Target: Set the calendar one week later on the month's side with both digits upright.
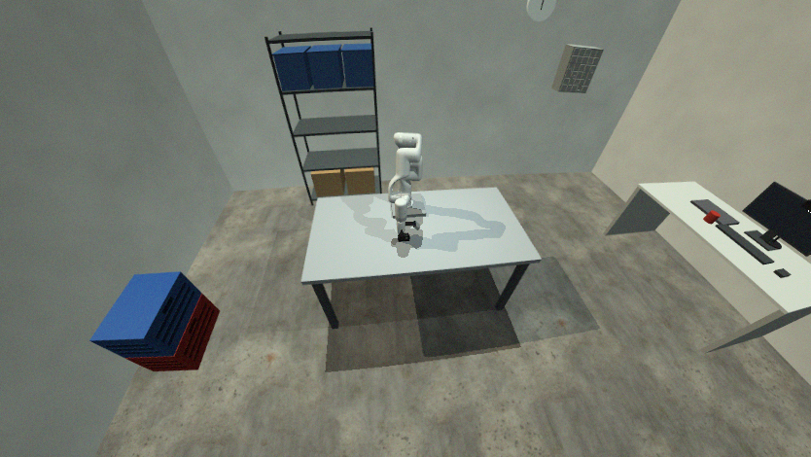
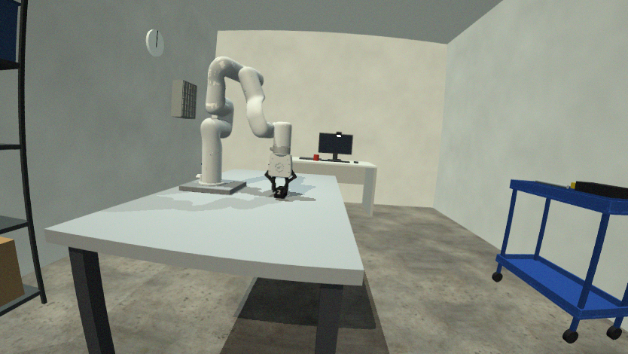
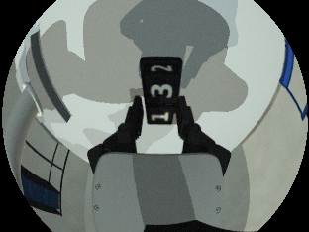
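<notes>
Now: hand 10 mm above the cube.
</notes>
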